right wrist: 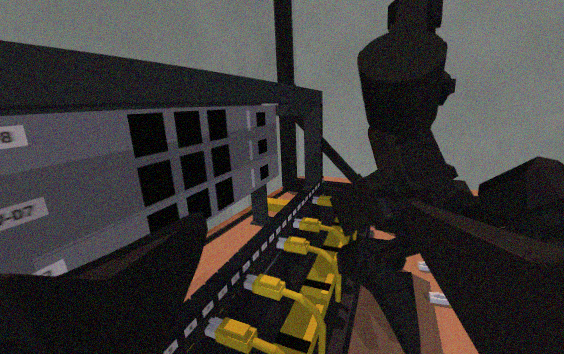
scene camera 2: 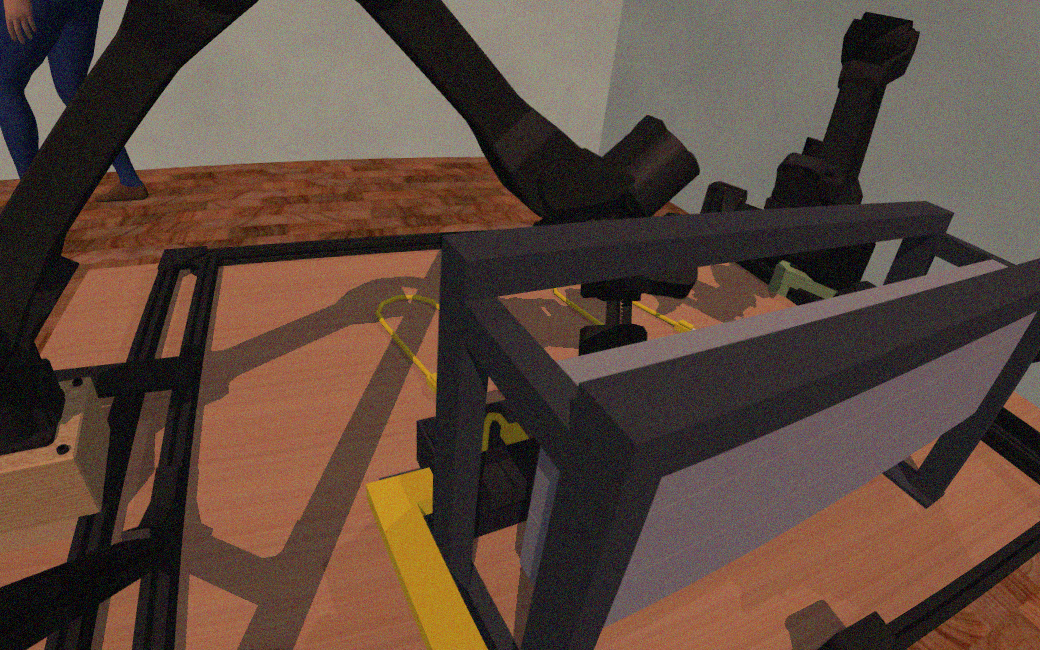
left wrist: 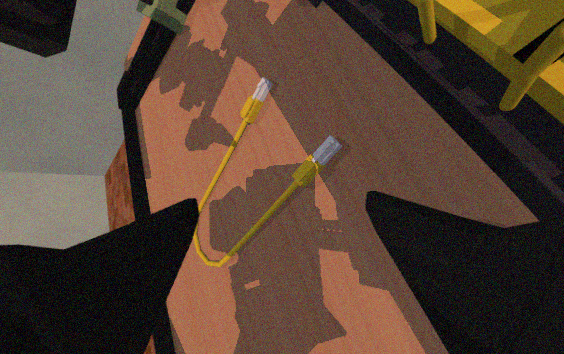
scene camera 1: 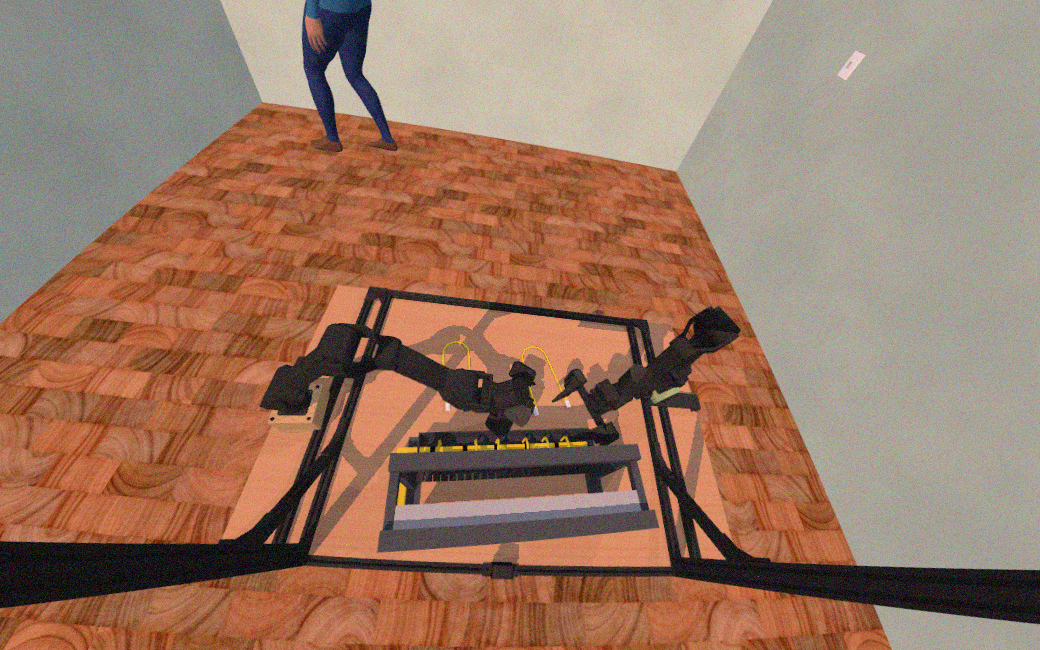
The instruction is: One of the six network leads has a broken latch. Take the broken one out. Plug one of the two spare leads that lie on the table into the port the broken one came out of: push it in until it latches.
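Places are measured from the left arm's base along level axes (x ahead, y down, z left), in millimetres.
Pixels of known places: left gripper, fingertip midpoint: (scene camera 2: 633, 308) (left wrist: 283, 203); right gripper, fingertip midpoint: (right wrist: 305, 216) (scene camera 1: 561, 419); left arm's base at its link origin: (scene camera 2: 15, 425) (scene camera 1: 295, 402); right arm's base at its link origin: (scene camera 1: 659, 382).
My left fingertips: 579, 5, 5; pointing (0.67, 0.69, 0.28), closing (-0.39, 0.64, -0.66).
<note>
Ahead of a thing's pixels: the offset from my left fingertips to its top centre, as dx, dy, dz. "spot": to the spot under its first point.
Yellow network leads @[+39, -21, -163] (right wrist: 235, 334) @[spot: -10, -18, -148] (right wrist: 270, 286) @[spot: -80, -17, -149] (right wrist: 296, 245) @[spot: -133, -17, -148] (right wrist: 310, 224) sit in a row in the black port strip in the right wrist view. I cannot tell which latch is broken. One spare lead (scene camera 1: 536, 349) (scene camera 2: 576, 306) (left wrist: 265, 215) lies looped on the table, with both clear plugs showing in the left wrist view. The other spare lead (scene camera 1: 457, 343) (scene camera 2: 406, 348) lies to its left in the scene views. My left gripper (left wrist: 283, 203) is open and empty above the table, behind the port row. My right gripper (right wrist: 305, 216) is open and empty at the row's right end.
A dark rack frame @[-60, -188, -201] (scene camera 1: 513, 459) (scene camera 2: 690, 241) (right wrist: 313, 140) stands over the port row, with a grey panel (scene camera 2: 805, 459) (right wrist: 90, 150). A yellow bar @[spot: -316, +33, -181] (scene camera 2: 417, 551) is at its left end. The left arm reaches close over the row in the right wrist view. Black rails border the table.
</note>
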